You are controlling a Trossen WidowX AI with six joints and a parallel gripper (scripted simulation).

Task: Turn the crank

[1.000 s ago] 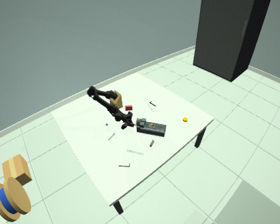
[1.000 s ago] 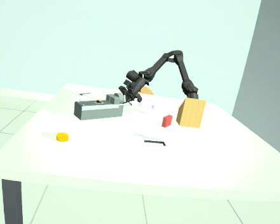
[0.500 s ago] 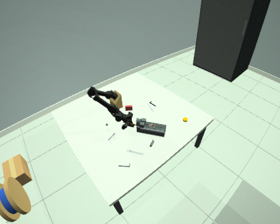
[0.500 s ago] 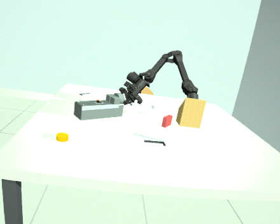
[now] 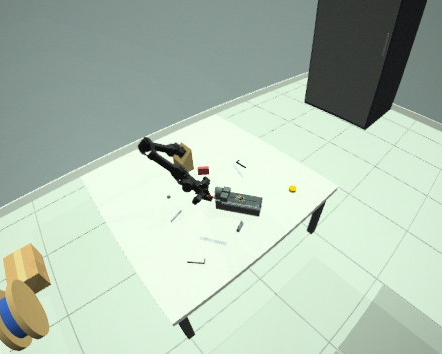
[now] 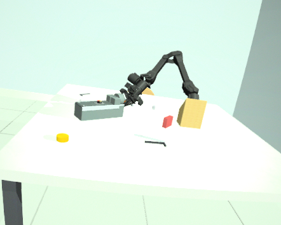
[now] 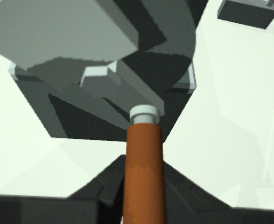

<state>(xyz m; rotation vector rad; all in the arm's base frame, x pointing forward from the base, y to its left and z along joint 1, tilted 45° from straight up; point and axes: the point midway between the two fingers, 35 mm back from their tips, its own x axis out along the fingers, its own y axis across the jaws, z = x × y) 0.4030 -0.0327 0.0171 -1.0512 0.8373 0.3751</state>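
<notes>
The orange crank handle lies 1 cm behind my gripper tip, 1 cm to the right of it and 3 cm above it. The rest, counted from my gripper tip: yellow disc 19 cm ahead, 48 cm to the left, 3 cm below; black hex key 22 cm behind, 36 cm to the left, 4 cm below; red pointer 12 cm ahead, 13 cm to the left, 4 cm above.
</notes>
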